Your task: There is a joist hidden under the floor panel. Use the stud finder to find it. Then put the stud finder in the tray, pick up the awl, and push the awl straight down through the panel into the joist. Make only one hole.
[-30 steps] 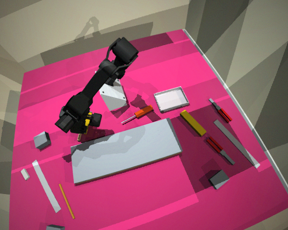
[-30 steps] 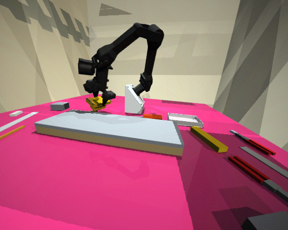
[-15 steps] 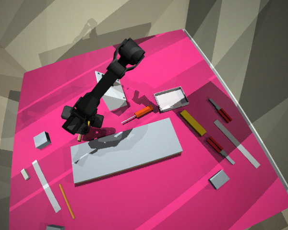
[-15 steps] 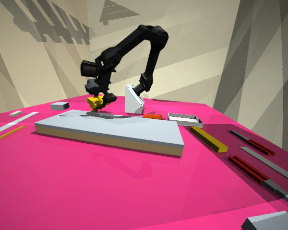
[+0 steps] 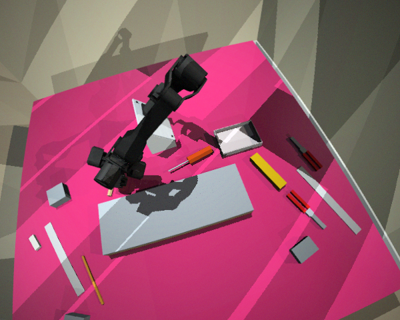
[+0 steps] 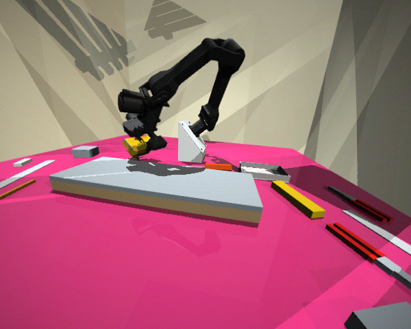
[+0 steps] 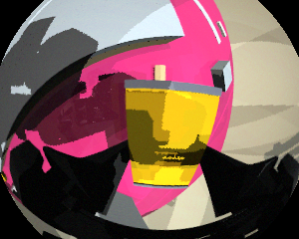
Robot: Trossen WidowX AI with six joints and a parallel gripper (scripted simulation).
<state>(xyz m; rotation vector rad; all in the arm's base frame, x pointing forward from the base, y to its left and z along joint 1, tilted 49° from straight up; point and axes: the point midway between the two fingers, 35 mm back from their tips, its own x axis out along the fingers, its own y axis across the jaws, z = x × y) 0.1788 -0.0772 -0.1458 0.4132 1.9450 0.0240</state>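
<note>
Right now my gripper tip is 3 cm to the left of the awl and 6 cm above it. The rest, counted from my gripper tip: pencil 35 cm ahead, 15 cm to the right, 6 cm below; then yellow stud finder 2 cm behind, 1 cm to the right, 2 cm below; then white eraser 18 cm ahead, 37 cm to the right, 6 cm below.
</note>
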